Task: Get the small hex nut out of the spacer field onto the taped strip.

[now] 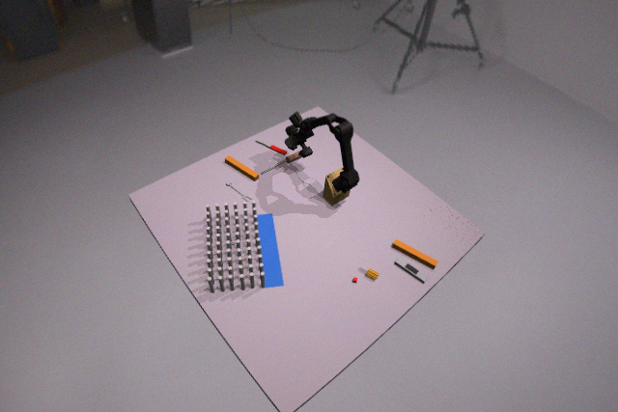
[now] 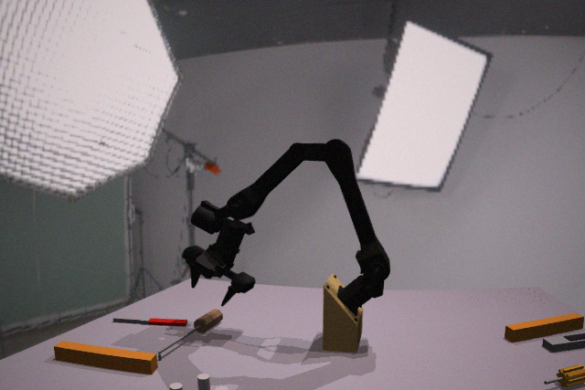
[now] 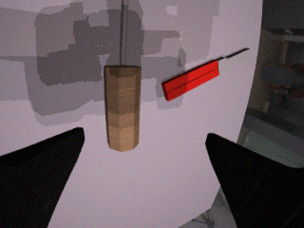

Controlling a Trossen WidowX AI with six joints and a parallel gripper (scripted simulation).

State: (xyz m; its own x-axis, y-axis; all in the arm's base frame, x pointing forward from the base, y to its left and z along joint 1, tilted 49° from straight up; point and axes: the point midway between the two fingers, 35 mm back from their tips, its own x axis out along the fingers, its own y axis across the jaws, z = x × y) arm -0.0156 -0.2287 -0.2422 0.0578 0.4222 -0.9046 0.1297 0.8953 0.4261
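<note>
Right now my gripper tip is 100 mm short of the hook tool, 70 mm above it and 10 mm to the left of it. Also, from my gripper tip: red-handled tool 160 mm to the right, 80 mm below, 40 mm ahead; then blue taped strip 480 mm ahead, 360 mm to the left, 80 mm below; then small yellow tool 760 mm to the left, 230 mm ahead, 70 mm below.
</note>
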